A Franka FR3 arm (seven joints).
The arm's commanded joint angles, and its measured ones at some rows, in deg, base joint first. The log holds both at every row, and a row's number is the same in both.
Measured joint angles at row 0:
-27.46, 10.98, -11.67, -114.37, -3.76, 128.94, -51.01
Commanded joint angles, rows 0 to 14:
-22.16, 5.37, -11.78, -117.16, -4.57, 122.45, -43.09
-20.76, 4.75, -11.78, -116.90, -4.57, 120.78, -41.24
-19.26, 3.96, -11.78, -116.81, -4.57, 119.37, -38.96
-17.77, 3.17, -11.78, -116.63, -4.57, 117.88, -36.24
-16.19, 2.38, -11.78, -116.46, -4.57, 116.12, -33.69
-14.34, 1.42, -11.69, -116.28, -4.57, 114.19, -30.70
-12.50, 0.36, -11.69, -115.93, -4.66, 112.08, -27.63
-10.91, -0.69, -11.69, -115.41, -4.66, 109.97, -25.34
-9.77, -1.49, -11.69, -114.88, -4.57, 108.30, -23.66
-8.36, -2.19, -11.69, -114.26, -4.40, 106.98, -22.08
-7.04, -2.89, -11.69, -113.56, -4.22, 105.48, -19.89
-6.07, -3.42, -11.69, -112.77, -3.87, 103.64, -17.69
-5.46, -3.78, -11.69, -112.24, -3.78, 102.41, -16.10
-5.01, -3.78, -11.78, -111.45, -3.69, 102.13, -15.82
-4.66, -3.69, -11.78, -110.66, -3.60, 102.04, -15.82
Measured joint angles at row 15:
-6.13, -3.08, -11.15, -112.59, -3.89, 104.27, -17.91
